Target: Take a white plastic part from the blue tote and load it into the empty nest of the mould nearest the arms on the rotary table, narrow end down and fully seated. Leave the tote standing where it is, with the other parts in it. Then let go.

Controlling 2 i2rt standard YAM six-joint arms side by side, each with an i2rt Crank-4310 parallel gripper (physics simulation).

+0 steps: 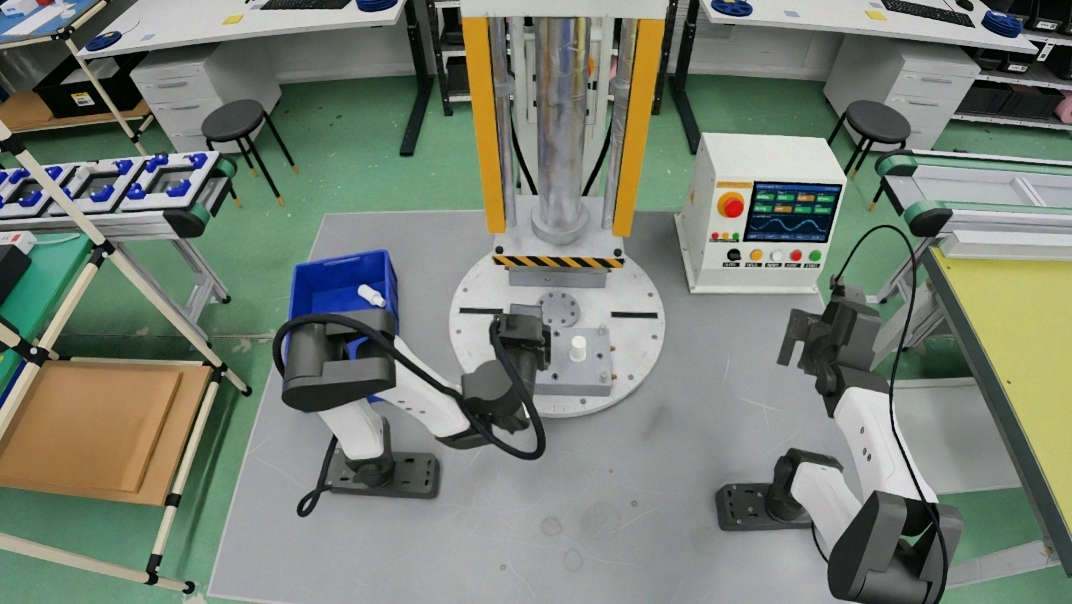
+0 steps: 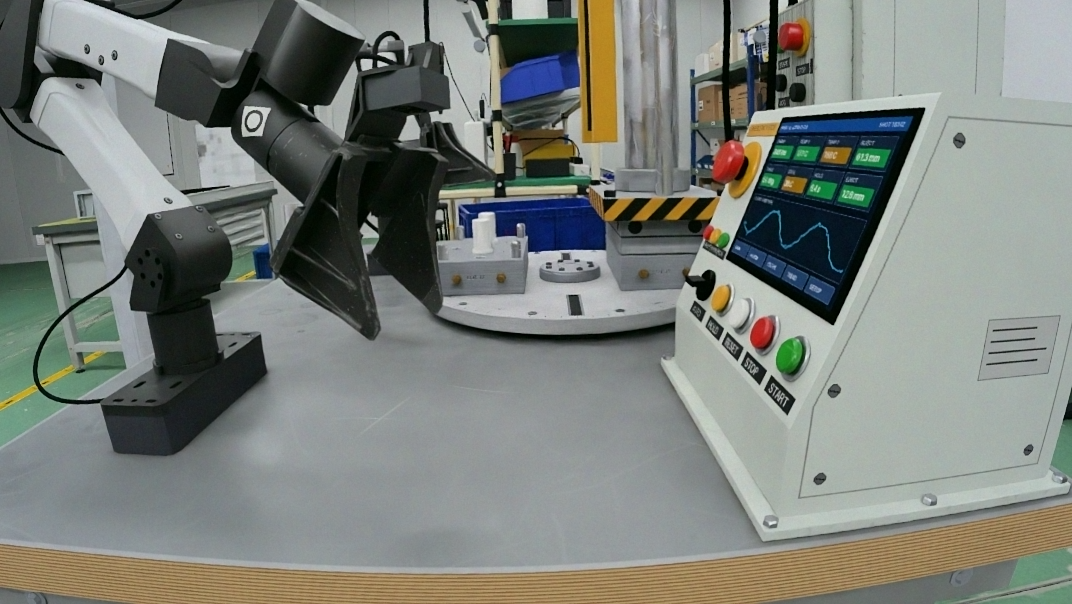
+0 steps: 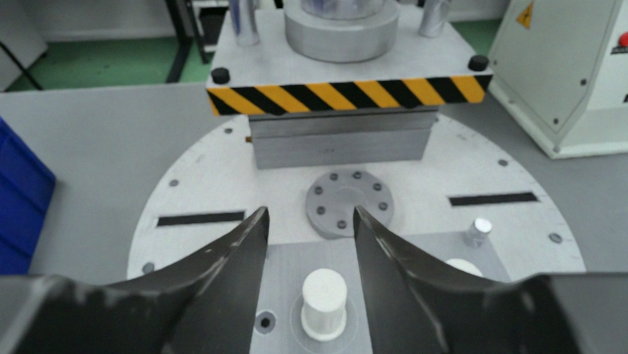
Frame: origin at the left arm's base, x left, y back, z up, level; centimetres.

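Seen in the pictures: left gripper, fingertip midpoint: (image 2: 494,176) (image 3: 311,210); right gripper, fingertip midpoint: (image 1: 810,354) (image 2: 411,321); left arm's base, origin of the base link: (image 1: 378,471); right arm's base, origin of the base link: (image 1: 780,504) (image 2: 191,372).
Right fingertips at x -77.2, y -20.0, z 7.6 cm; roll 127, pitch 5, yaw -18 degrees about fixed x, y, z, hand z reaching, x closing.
Note:
Pixels of each thing's top centre, then the offset from my right fingertips to it. "*": a spot on its surface instead.
- white plastic part, middle of its top: (image 3: 324,288) (image 2: 486,213) dx +50.8, dy -1.6, dz +1.8 cm
- blue tote, middle of its top: (image 1: 337,314) (image 2: 531,204) dx +89.1, dy -8.3, dz -0.9 cm
- striped plate, surface spot: (image 3: 345,96) (image 1: 555,261) * dx +47.0, dy -18.0, dz +3.6 cm
- rotary table, middle of its top: (image 3: 354,161) (image 2: 568,230) (image 1: 557,292) dx +46.5, dy -14.0, dz -0.7 cm
- guide pin, surface spot: (image 3: 479,231) * dx +38.6, dy -5.9, dz -0.8 cm
- control box, middle of its top: (image 2: 856,105) (image 1: 779,167) dx +2.4, dy -34.0, dz +15.1 cm
A white plastic part (image 3: 324,302) stands upright in the left nest of the near mould (image 1: 573,382) (image 2: 483,271) (image 3: 280,257), its narrow end hidden and its collar at or close to the mould face. The mould's other white part (image 1: 577,348) (image 3: 462,266) stands to its right. My left gripper (image 3: 311,210) is open above the mould; the placed part stands free between and below its fingers. My right gripper (image 2: 403,321) is open and empty, away from the mould. The blue tote (image 1: 341,264) (image 2: 570,213) (image 3: 22,200) stands upright with a white part (image 1: 371,295) showing inside.
The press column (image 1: 561,135) and striped plate (image 1: 558,261) (image 3: 345,96) stand behind the mould on the rotary table (image 1: 645,352) (image 2: 555,322) (image 3: 200,180). A guide pin (image 3: 479,231) rises at the mould's back right corner. The control box (image 1: 757,210) (image 2: 937,300) stands at the right.

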